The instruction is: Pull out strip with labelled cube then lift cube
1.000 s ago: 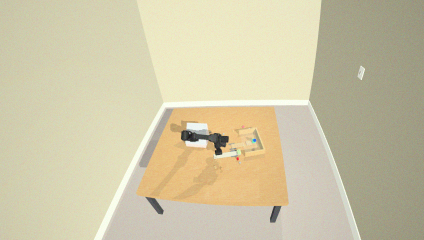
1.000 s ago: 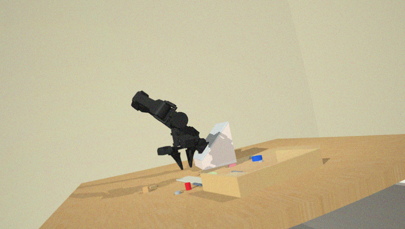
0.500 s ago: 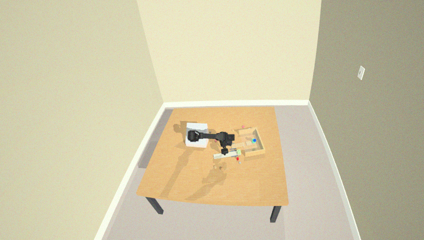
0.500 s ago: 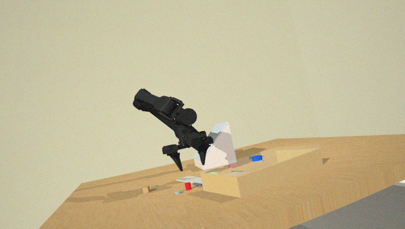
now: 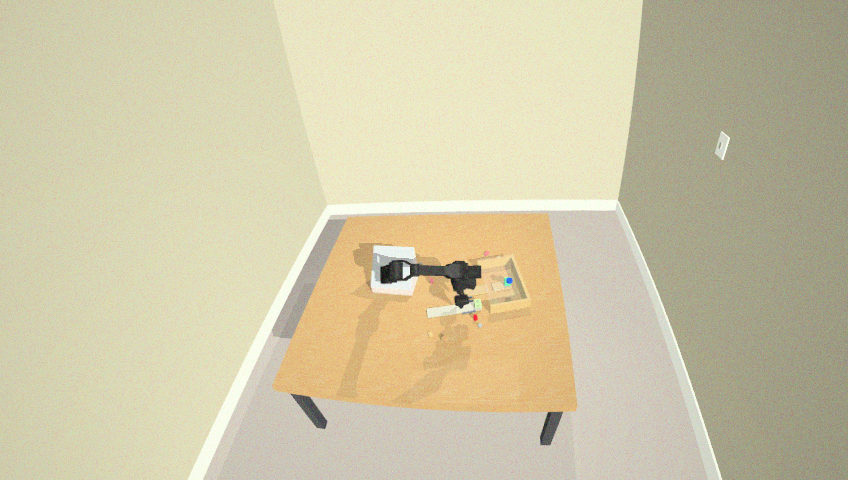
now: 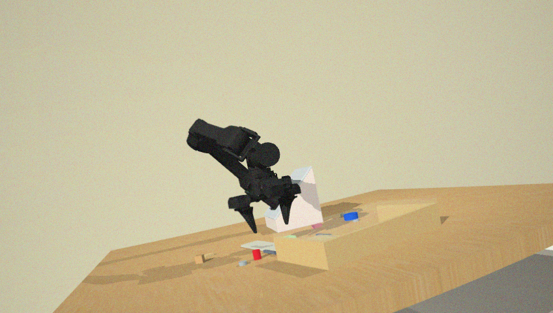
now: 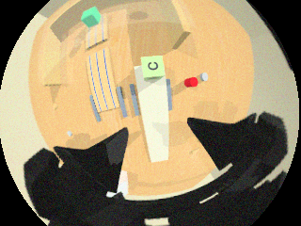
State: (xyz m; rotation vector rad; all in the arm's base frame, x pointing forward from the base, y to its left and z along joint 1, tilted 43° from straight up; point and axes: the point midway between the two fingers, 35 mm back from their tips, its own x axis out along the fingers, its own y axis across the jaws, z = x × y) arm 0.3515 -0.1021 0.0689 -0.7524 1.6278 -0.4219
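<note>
My gripper tip is 80 mm short of the light green labelled cube, 30 mm above it and 20 mm to the right of it. Round my gripper tip: tan cube 190 mm to the right, 50 mm behind, 40 mm below; then blue disc 230 mm ahead, 120 mm to the left, 20 mm above; then red cylinder 70 mm ahead, 60 mm to the right, 40 mm below.
</note>
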